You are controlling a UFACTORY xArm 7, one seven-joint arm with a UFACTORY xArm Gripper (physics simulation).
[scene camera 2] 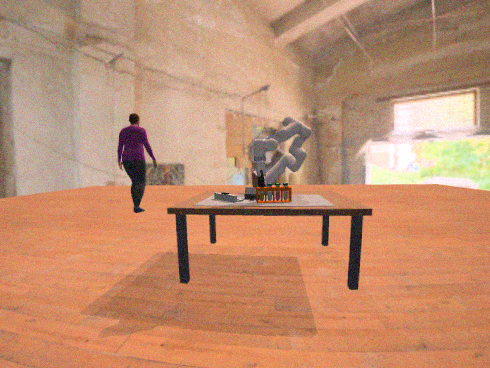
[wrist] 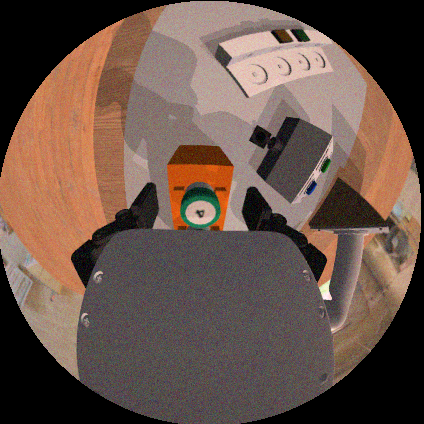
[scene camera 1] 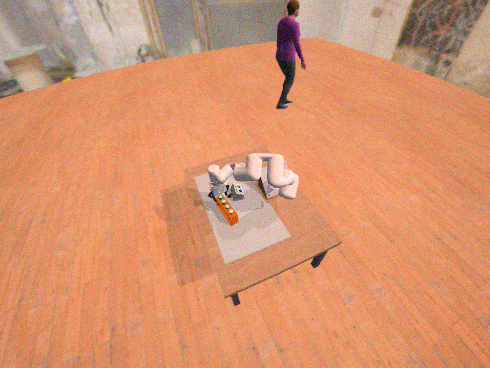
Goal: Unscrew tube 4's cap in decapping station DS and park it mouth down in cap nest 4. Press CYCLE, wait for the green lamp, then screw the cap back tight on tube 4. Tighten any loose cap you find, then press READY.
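Where they show: gripper, fingertip midpoint: point(scene camera 2: 261, 186) point(wrist: 200, 196) point(scene camera 1: 220, 197); arm's base, link origin: point(scene camera 2: 265, 182) point(wrist: 350, 230).
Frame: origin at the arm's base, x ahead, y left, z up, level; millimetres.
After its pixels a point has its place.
My gripper point(scene camera 1: 220, 193) {x 445, y 12, z 13 mm} point(scene camera 2: 261, 179) {x 445, y 12, z 13 mm} point(wrist: 200, 196) {x 445, y 12, z 13 mm} is open and empty. In the wrist view its black fingers stand apart on either side of the green cap marked 4 point(wrist: 200, 211) {x 446, y 14, z 33 mm}, touching neither side. The cap sits over a tube at the end of the orange rack point(scene camera 1: 233, 219) {x 407, y 199, z -27 mm} point(scene camera 2: 274, 201) {x 444, y 97, z -85 mm} point(wrist: 176, 172) {x 472, y -2, z 4 mm}; whether it is tight cannot be told. Other green caps show along the rack in the scene views. A pale panel point(wrist: 270, 82) {x 390, y -152, z -80 mm} has a row of round nests, with no cap visible in them. Its amber lamp point(wrist: 282, 36) and green lamp point(wrist: 300, 35) look dark.
A dark box point(scene camera 1: 238, 192) {x 301, y -13, z -16 mm} point(wrist: 300, 150) {x 330, y -71, z -32 mm} right of the rack carries a green button point(wrist: 326, 165) {x 283, y -77, z -16 mm} and a blue button point(wrist: 311, 187) {x 287, y -34, z -17 mm}. A small black block point(wrist: 260, 136) {x 370, y -62, z -82 mm} projects from it. The arm's base point(wrist: 347, 207) {x 106, y -45, z -19 mm} stands farther right. A person point(scene camera 1: 288, 45) point(scene camera 2: 134, 147) stands away from the table.
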